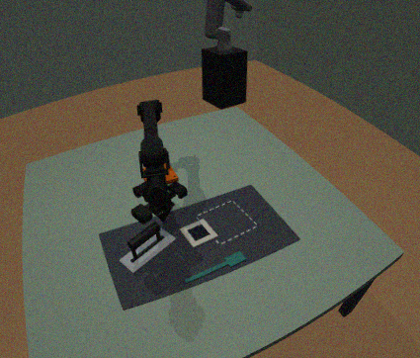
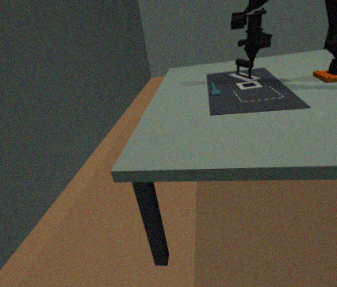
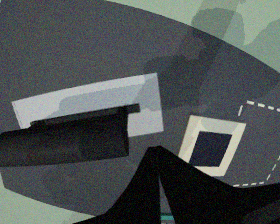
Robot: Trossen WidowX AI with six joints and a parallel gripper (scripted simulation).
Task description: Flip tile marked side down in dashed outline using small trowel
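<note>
The white tile is 5 cm ahead of my gripper tip, 10 cm to the left of it and 8 cm below it. The rest, counted from my gripper tip: dark mat (7 cm ahead, 8 cm to the left, 11 cm below); then teal trowel (21 cm ahead, 8 cm to the left, 8 cm below).
</note>
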